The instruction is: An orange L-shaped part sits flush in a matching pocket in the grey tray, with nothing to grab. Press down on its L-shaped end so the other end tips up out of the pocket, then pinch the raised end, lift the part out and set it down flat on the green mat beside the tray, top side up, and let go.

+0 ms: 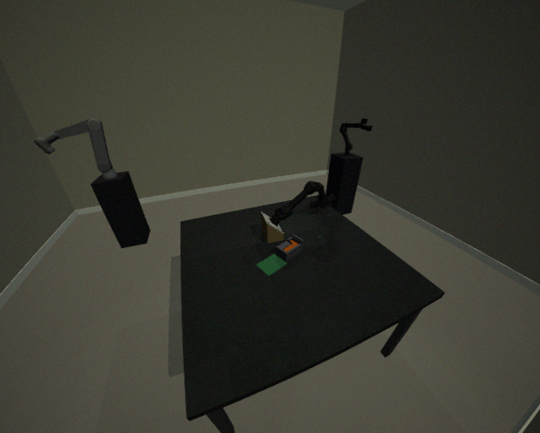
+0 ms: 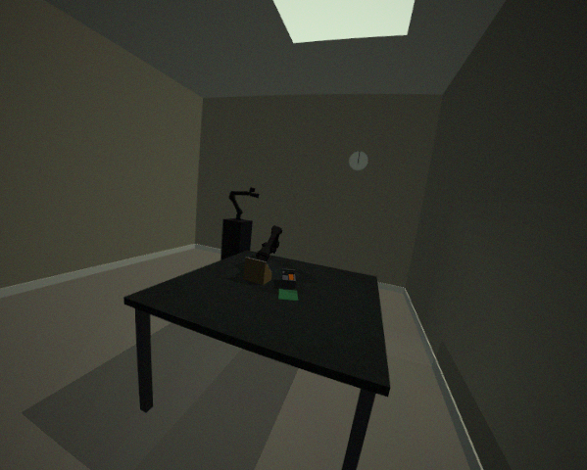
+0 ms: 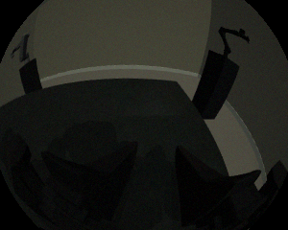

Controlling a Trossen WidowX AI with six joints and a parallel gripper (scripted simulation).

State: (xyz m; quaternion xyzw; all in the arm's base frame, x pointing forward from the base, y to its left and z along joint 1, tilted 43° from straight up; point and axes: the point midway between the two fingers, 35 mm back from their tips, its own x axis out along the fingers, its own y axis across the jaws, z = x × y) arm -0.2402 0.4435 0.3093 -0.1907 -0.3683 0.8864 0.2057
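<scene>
The orange L-shaped part lies 51 cm to the right of my gripper tip, 50 cm ahead of it and 3 cm above it. The rest, counted from my gripper tip: green mat (66 cm to the right, 56 cm ahead, 3 cm below).
</scene>
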